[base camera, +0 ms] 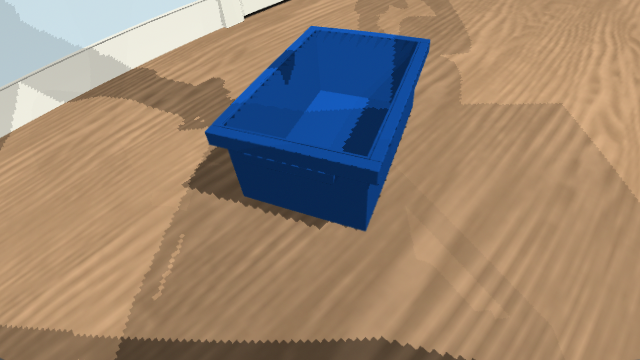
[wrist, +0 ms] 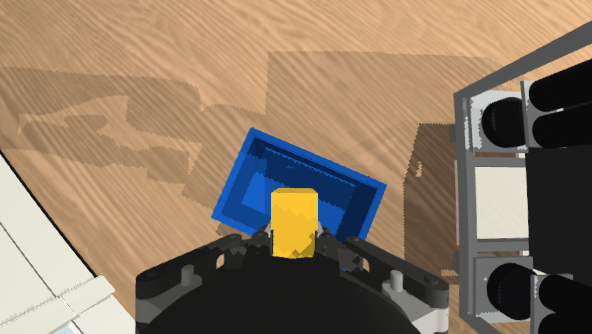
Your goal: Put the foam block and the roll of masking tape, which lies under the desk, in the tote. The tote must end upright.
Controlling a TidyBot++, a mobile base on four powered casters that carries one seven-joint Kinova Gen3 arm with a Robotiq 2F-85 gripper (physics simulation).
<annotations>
My gripper shows in the wrist view [294, 230]; in the base camera view it is out of frame. A yellow foam block shows in the wrist view [294, 211]; in the base camera view it is out of frame.
</annotations>
